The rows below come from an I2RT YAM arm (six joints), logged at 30 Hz.
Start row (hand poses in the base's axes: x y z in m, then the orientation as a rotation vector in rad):
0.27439, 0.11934, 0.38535, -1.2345, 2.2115, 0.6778
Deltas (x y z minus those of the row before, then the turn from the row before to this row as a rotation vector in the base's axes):
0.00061, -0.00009, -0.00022, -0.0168, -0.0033, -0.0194
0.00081, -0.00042, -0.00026, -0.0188, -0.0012, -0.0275
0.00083, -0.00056, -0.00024, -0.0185, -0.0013, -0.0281
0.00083, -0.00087, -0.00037, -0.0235, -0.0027, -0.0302
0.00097, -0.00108, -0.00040, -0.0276, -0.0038, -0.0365
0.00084, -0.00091, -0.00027, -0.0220, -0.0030, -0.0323
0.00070, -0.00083, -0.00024, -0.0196, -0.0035, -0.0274
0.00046, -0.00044, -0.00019, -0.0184, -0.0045, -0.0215
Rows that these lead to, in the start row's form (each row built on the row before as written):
0.27500, 0.11925, 0.38513, -1.2200, 2.2279, 0.6504
0.27581, 0.11883, 0.38487, -1.1964, 2.2506, 0.6192
0.27664, 0.11827, 0.38463, -1.1717, 2.2728, 0.5879
0.27747, 0.11740, 0.38426, -1.1465, 2.2969, 0.5492
0.27844, 0.11632, 0.38386, -1.1152, 2.3242, 0.5027
0.27928, 0.11541, 0.38359, -1.0860, 2.3466, 0.4643
0.27998, 0.11458, 0.38335, -1.0613, 2.3646, 0.4299
0.28044, 0.11414, 0.38316, -1.0431, 2.3781, 0.3983

